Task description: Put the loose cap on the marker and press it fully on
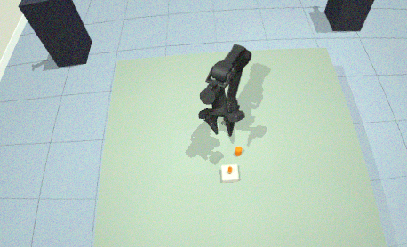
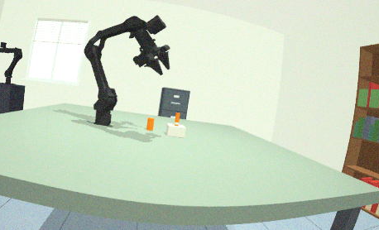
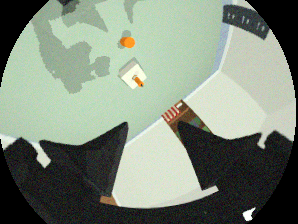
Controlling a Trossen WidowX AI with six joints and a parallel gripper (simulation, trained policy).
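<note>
The orange cap lies 3 cm behind my gripper tip, 7 cm to the left of it and 23 cm below it. Also, from my gripper tip: white holder block (8 cm ahead, 2 cm to the left, 23 cm below).
</note>
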